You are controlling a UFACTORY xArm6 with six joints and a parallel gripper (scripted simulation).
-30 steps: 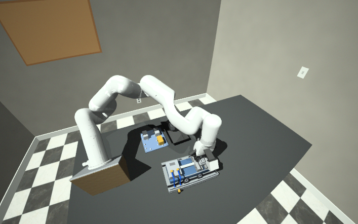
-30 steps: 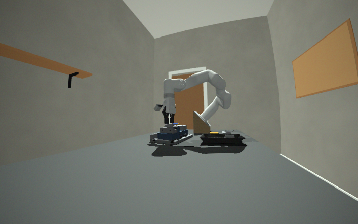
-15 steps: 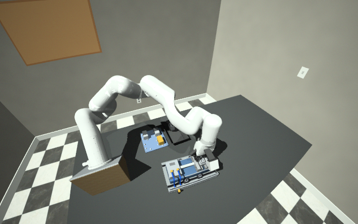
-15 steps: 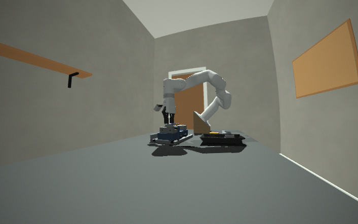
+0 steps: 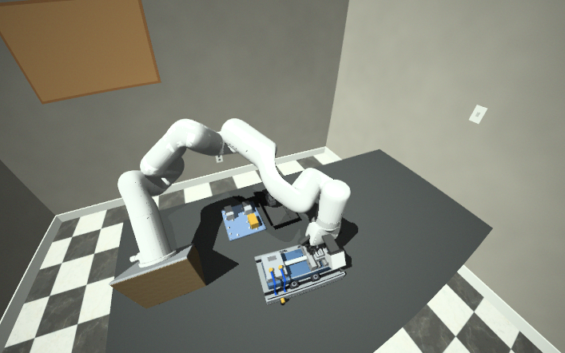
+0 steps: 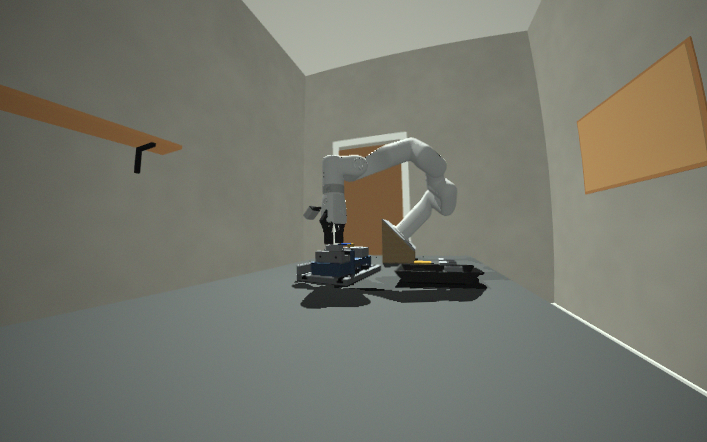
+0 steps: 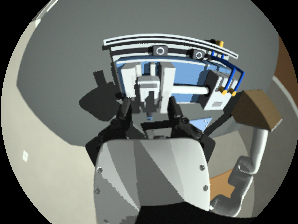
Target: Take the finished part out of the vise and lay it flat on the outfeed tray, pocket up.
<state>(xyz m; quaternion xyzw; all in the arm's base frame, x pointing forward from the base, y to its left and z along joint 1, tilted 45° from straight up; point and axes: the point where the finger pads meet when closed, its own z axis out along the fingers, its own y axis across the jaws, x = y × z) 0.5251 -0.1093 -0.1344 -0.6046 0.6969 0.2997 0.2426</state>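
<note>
Now: the vise 70 mm behind my hand, 10 mm to the left of it and 100 mm below it. Also, from my hand: blue plate (180 mm behind, 340 mm to the left, 130 mm below); orange block (150 mm behind, 290 mm to the left, 110 mm below).
</note>
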